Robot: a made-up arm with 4 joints. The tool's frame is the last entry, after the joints. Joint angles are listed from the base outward.
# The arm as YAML. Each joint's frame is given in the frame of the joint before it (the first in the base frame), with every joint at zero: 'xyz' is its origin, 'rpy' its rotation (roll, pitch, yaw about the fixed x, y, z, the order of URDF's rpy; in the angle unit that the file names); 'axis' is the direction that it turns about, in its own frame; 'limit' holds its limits. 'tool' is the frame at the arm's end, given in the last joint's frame.
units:
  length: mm
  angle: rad
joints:
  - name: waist
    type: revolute
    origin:
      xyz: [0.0, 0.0, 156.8]
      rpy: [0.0, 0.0, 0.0]
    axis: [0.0, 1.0, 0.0]
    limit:
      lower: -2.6
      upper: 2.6
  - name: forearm
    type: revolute
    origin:
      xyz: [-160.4, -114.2, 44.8]
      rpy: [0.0, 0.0, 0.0]
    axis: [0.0, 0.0, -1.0]
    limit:
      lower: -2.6
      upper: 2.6
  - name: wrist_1
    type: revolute
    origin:
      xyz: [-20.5, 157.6, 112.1]
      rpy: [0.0, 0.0, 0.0]
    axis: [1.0, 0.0, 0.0]
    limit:
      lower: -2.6
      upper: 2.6
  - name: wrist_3
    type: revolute
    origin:
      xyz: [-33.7, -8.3, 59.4]
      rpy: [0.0, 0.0, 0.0]
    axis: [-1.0, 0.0, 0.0]
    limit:
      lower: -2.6
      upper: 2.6
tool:
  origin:
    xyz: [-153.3, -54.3, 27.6]
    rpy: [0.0, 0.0, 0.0]
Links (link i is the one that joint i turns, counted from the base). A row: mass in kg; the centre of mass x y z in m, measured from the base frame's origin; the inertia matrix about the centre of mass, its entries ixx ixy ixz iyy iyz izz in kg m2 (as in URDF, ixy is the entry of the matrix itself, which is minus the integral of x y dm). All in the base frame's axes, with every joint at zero. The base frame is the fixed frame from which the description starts. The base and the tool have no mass.
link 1: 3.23; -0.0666 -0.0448 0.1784; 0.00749 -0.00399 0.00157 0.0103 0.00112 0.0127
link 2: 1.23; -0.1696 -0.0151 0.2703; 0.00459 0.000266 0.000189 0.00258 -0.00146 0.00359
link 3: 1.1; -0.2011 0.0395 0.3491; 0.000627 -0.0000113 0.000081 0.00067 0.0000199 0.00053
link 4: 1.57; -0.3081 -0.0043 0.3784; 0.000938 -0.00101 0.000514 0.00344 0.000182 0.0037
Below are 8 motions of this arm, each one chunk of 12 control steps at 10 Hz.
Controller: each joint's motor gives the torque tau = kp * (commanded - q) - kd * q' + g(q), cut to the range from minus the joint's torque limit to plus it. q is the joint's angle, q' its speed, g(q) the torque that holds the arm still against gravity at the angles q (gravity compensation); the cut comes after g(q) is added. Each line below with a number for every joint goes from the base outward.
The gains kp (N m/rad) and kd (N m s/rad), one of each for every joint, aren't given. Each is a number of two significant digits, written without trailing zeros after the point. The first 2 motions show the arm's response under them.
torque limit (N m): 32 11 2.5 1.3
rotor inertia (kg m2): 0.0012 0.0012 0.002 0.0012
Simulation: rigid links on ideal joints. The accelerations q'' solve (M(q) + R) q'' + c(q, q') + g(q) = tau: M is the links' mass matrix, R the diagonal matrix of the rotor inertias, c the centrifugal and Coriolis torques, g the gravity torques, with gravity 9.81 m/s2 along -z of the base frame. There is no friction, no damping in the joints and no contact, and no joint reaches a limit. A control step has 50 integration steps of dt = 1/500 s. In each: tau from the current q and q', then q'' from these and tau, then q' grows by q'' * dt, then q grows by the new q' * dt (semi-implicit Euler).
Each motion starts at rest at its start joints. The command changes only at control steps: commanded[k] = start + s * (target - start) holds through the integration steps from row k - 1 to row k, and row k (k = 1, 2, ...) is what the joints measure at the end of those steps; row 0 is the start. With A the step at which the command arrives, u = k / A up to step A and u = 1 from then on. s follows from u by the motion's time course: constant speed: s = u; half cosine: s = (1 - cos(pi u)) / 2; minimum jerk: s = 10 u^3 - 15 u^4 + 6 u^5; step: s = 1 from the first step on.
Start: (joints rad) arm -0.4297 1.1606 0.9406 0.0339
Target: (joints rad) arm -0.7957 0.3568 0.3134 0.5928
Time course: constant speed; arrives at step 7
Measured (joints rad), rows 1 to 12:
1: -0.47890 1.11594 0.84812 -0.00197
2: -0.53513 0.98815 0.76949 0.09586
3: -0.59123 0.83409 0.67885 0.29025
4: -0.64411 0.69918 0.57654 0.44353
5: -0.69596 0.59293 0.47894 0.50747
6: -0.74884 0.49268 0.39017 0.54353
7: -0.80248 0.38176 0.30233 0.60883
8: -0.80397 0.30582 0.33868 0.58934
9: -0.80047 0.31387 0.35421 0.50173
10: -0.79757 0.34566 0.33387 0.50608
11: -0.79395 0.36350 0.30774 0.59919
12: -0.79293 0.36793 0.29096 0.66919
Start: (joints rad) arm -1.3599 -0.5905 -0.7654 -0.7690
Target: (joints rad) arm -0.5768 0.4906 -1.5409 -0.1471
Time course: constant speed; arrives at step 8
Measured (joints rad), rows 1 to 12:
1: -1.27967 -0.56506 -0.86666 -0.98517
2: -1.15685 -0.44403 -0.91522 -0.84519
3: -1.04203 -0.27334 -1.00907 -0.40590
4: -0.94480 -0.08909 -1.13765 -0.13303
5: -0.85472 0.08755 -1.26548 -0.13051
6: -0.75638 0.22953 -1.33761 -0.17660
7: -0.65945 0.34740 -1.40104 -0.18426
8: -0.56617 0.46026 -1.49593 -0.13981
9: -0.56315 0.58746 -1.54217 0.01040
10: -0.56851 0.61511 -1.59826 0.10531
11: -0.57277 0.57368 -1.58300 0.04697
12: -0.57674 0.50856 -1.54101 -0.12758
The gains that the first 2 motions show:
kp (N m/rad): 130 13 4.5 0.7
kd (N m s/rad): 4.1 0.9 0.19 0.027
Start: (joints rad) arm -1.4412 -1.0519 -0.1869 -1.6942
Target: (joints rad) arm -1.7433 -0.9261 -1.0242 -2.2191
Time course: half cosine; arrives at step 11
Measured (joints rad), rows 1 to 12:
1: -1.44599 -1.05100 -0.20238 -1.68859
2: -1.46376 -1.04774 -0.25129 -1.68891
3: -1.49513 -1.04055 -0.33193 -1.73087
4: -1.53451 -1.02703 -0.43508 -1.82047
5: -1.57778 -1.00685 -0.55182 -1.92539
6: -1.62207 -0.98390 -0.67329 -2.02121
7: -1.66413 -0.96289 -0.78969 -2.10416
8: -1.70050 -0.94617 -0.89134 -2.17453
9: -1.72813 -0.93399 -0.96994 -2.22838
10: -1.74469 -0.92612 -1.01899 -2.26101
11: -1.74878 -0.92265 -1.03429 -2.27021
12: -1.74460 -0.92231 -1.02716 -2.24788

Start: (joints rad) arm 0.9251 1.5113 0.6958 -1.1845
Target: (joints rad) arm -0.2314 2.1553 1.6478 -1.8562
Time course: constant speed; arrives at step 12
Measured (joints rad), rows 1 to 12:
1: 0.82091 1.55647 0.78394 -1.26060
2: 0.72250 1.60246 0.88034 -1.27979
3: 0.62639 1.65320 0.94886 -1.31469
4: 0.52961 1.70857 1.02716 -1.38663
5: 0.43304 1.76677 1.10441 -1.46920
6: 0.33629 1.82428 1.18118 -1.53969
7: 0.23950 1.87883 1.25845 -1.59463
8: 0.14286 1.93138 1.33615 -1.64463
9: 0.04641 1.98417 1.41425 -1.69986
10: -0.04993 2.03830 1.49264 -1.76136
11: -0.14621 2.09319 1.57115 -1.82375
12: -0.24241 2.14784 1.64970 -1.88296

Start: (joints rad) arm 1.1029 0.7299 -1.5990 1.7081
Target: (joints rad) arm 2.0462 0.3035 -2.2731 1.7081
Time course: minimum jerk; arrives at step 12
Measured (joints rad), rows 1 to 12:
1: 1.10785 0.72761 -1.60228 1.70954
2: 1.13729 0.71453 -1.62188 1.71710
3: 1.20274 0.68749 -1.66566 1.72993
4: 1.30476 0.64741 -1.73379 1.74506
5: 1.43577 0.59592 -1.82141 1.75850
6: 1.58265 0.53489 -1.92091 1.76524
7: 1.72929 0.46831 -2.02231 1.76138
8: 1.85920 0.40393 -2.11391 1.74691
9: 1.95862 0.35168 -2.18548 1.72700
10: 2.02002 0.31873 -2.23241 1.70874
11: 2.04499 0.30515 -2.25691 1.69741
12: 2.04681 0.30348 -2.26743 1.69756

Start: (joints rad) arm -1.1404 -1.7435 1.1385 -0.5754
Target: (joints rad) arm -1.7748 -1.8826 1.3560 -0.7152
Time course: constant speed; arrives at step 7
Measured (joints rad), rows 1 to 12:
1: -1.22896 -1.77398 1.10632 -0.53692
2: -1.34179 -1.78909 1.21176 -0.51694
3: -1.43225 -1.79115 1.26563 -0.65746
4: -1.51722 -1.79908 1.27852 -0.76022
5: -1.60827 -1.82013 1.30737 -0.74586
6: -1.70054 -1.84741 1.34263 -0.69617
7: -1.79019 -1.87402 1.37035 -0.68995
8: -1.79061 -1.86109 1.42221 -0.68097
9: -1.76997 -1.86743 1.34832 -0.77246
10: -1.76983 -1.88547 1.33836 -0.76270
11: -1.77625 -1.88930 1.35830 -0.68325
12: -1.77602 -1.88645 1.35853 -0.66997

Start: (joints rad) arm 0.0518 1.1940 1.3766 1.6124
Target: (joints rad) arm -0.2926 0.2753 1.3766 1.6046
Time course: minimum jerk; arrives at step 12
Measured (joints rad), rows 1 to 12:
1: 0.05015 1.19197 1.37589 1.61620
2: 0.04006 1.17654 1.37193 1.63627
3: 0.01678 1.12923 1.36479 1.66844
4: -0.02037 1.04045 1.35837 1.69371
5: -0.06886 0.91489 1.35727 1.69603
6: -0.12388 0.76665 1.36318 1.67254
7: -0.17920 0.61384 1.37456 1.63169
8: -0.22819 0.47494 1.38790 1.58619
9: -0.26538 0.36526 1.39897 1.54869
10: -0.28781 0.29396 1.40390 1.52945
11: -0.29601 0.26201 1.40072 1.53394
12: -0.29483 0.26061 1.38998 1.56258

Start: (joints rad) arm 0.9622 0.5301 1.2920 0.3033
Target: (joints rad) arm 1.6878 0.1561 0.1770 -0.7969
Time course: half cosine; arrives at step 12
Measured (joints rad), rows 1 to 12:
1: 0.97399 0.52226 1.28045 0.26319
2: 1.01064 0.50414 1.23079 0.17106
3: 1.07103 0.47926 1.13180 0.07924
4: 1.14929 0.44320 0.99876 0.00272
5: 1.23925 0.39620 0.85115 -0.08392
6: 1.33514 0.34576 0.70180 -0.19998
7: 1.43063 0.29891 0.55789 -0.33847
8: 1.51894 0.25840 0.42586 -0.47667
9: 1.59375 0.22461 0.31355 -0.59454
10: 1.64981 0.19793 0.22872 -0.68248
11: 1.68339 0.17952 0.17718 -0.73747
12: 1.69237 0.17080 0.16235 -0.75759

